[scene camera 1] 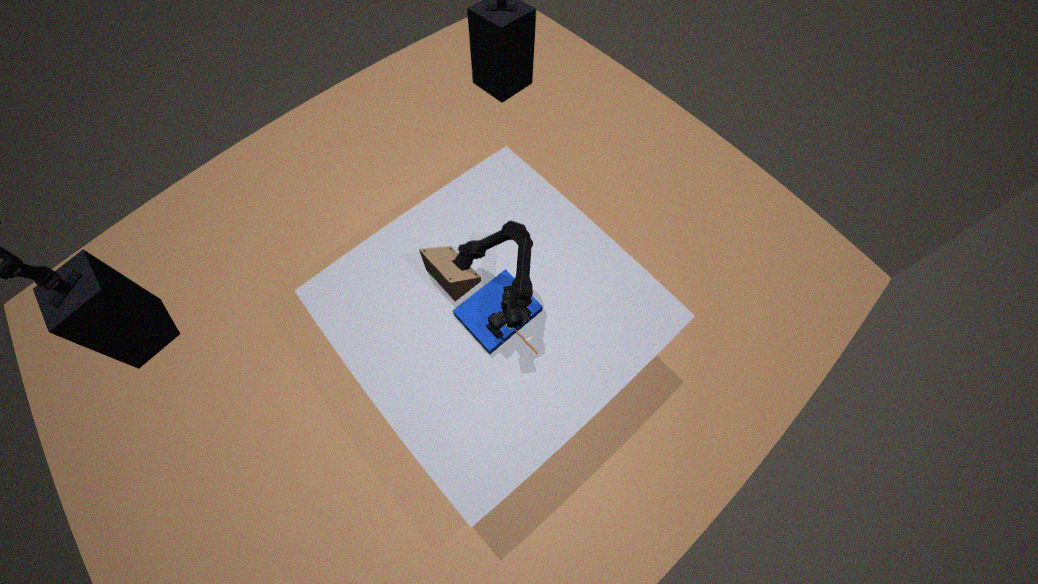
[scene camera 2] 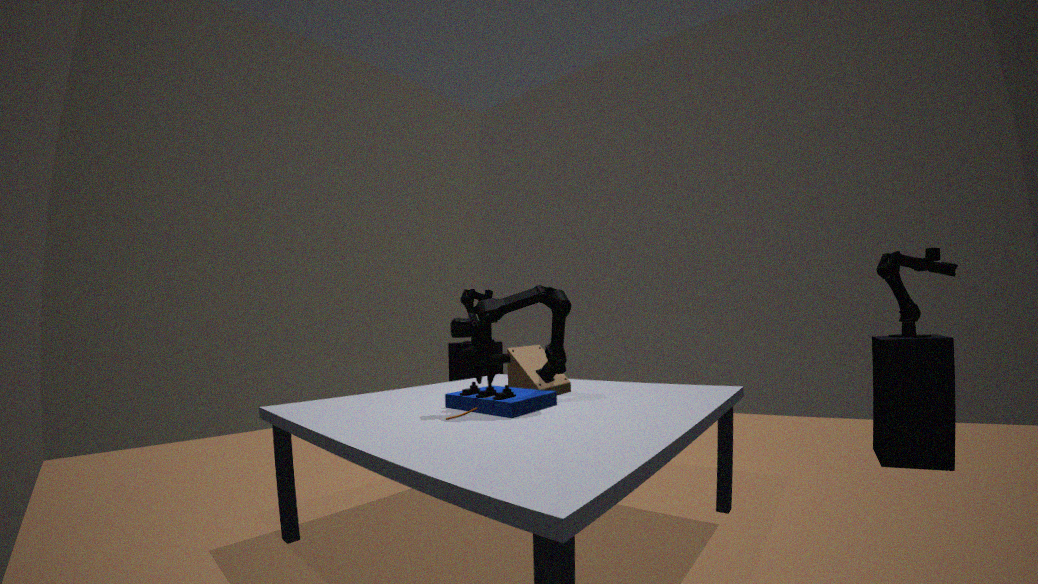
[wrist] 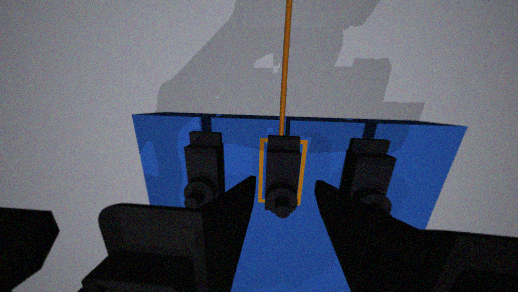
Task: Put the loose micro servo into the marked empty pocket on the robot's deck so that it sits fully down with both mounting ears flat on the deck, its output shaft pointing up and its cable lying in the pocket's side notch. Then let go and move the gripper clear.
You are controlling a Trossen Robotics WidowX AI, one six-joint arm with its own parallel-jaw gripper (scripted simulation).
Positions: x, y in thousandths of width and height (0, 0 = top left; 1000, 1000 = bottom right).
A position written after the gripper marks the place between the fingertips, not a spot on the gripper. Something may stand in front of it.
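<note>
You'd see a deck here, at (scene camera 1: 456, 539) and again at (scene camera 2: 520, 686). And there's the gripper, which shows at (scene camera 2: 467, 658) and at (wrist: 551, 628) too.
</note>
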